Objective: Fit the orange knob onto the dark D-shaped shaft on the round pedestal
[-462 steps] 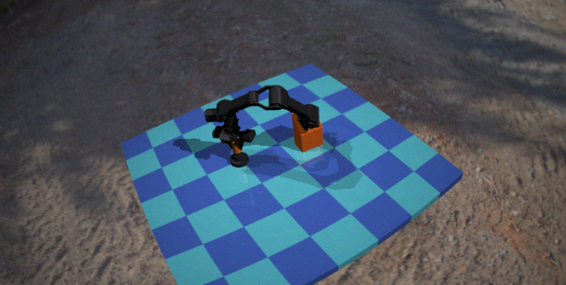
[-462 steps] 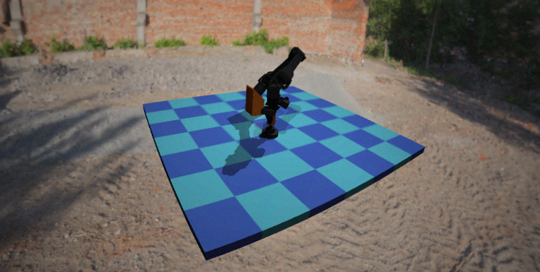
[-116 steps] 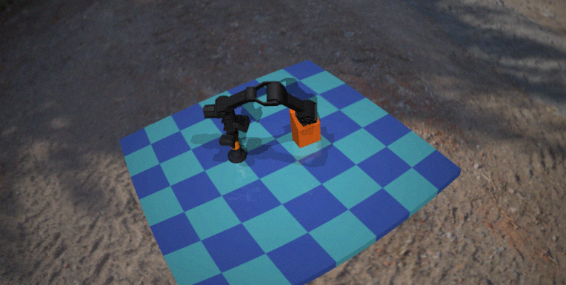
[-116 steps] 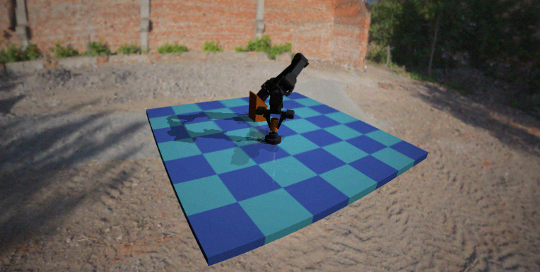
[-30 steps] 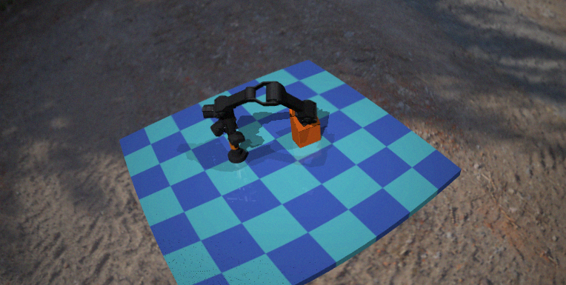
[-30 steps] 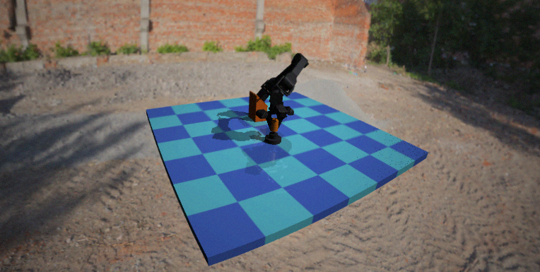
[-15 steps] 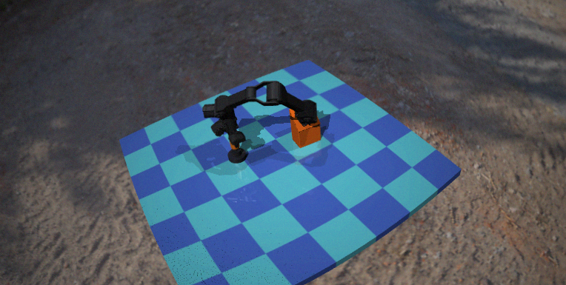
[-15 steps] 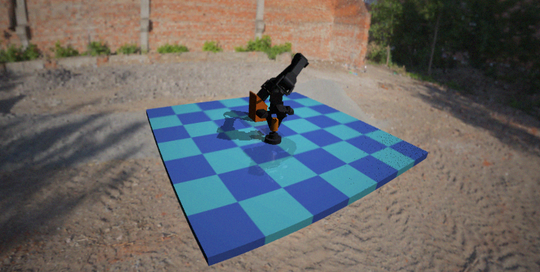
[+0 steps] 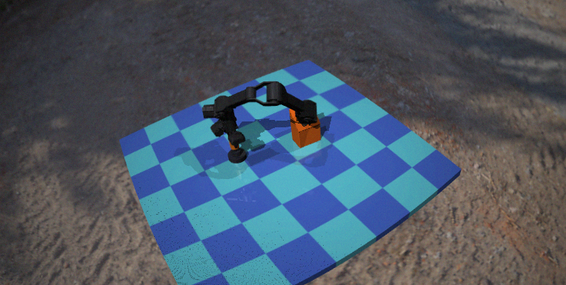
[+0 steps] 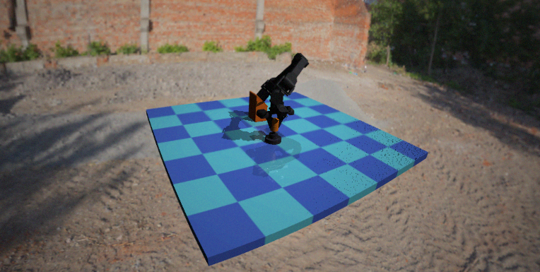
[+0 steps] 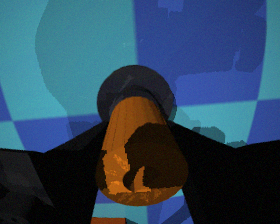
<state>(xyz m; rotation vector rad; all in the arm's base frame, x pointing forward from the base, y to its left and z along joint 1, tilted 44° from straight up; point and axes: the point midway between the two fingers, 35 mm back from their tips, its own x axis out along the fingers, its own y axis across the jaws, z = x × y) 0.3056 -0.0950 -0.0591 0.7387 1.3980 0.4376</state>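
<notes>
My gripper tip is 2 cm below the orange knob. The rest, counted from my gripper tip: pedestal: 4 cm below.
</notes>
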